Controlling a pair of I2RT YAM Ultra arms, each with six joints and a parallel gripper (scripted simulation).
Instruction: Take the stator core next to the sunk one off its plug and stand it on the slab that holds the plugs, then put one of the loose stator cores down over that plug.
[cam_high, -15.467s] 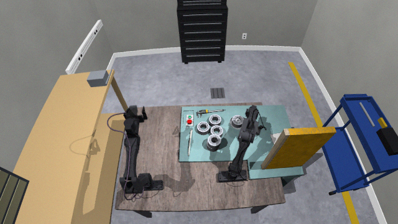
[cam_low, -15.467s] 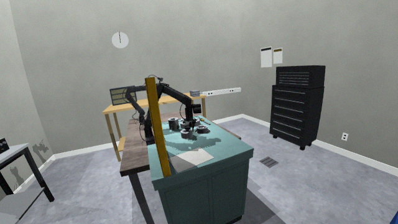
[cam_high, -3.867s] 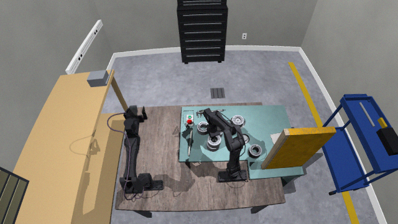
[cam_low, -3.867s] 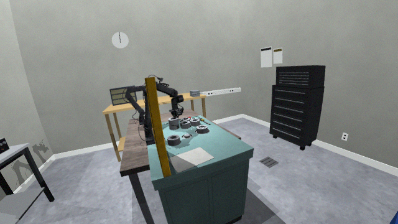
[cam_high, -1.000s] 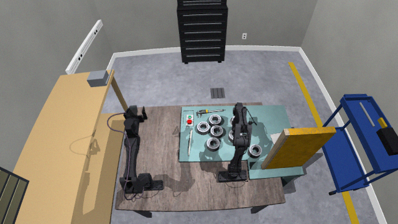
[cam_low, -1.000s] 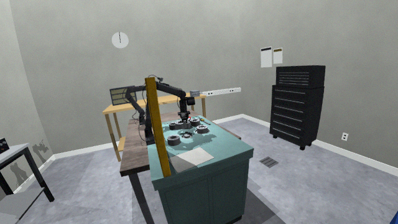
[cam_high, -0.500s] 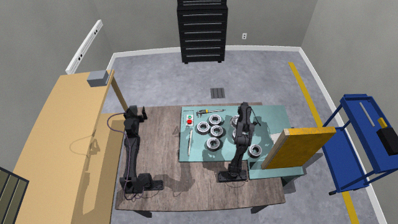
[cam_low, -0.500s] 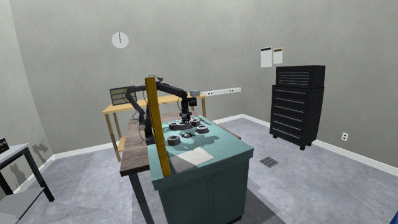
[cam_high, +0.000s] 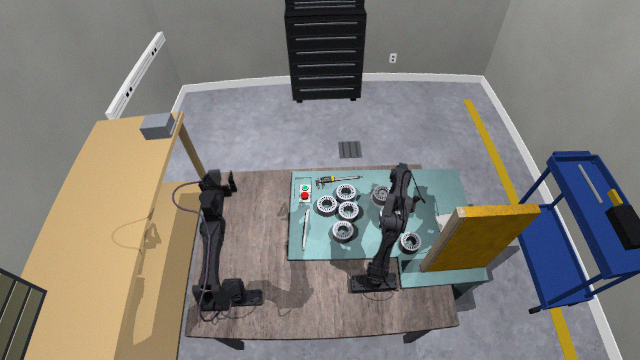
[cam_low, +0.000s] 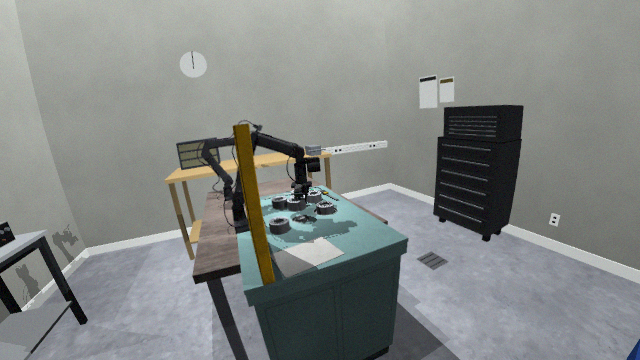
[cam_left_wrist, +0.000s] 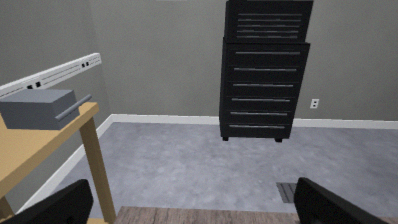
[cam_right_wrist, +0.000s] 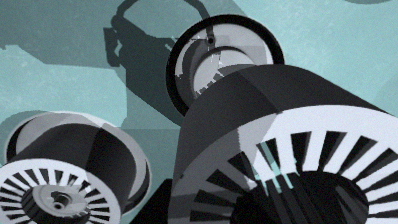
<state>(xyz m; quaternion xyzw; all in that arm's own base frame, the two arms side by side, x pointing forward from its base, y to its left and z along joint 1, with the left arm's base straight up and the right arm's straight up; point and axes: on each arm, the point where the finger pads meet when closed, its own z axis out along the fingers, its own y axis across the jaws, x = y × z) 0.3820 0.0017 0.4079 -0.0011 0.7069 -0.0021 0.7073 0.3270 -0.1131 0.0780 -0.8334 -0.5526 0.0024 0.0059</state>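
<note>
The teal slab is 20 mm to the right of my right hand and 100 mm below it. Round my right hand: paper sheet (140 mm behind, 320 mm to the right, 90 mm below); yellow panel (300 mm behind, 240 mm to the right, 160 mm above); plug (30 mm behind, 10 mm to the right, 100 mm below).
</note>
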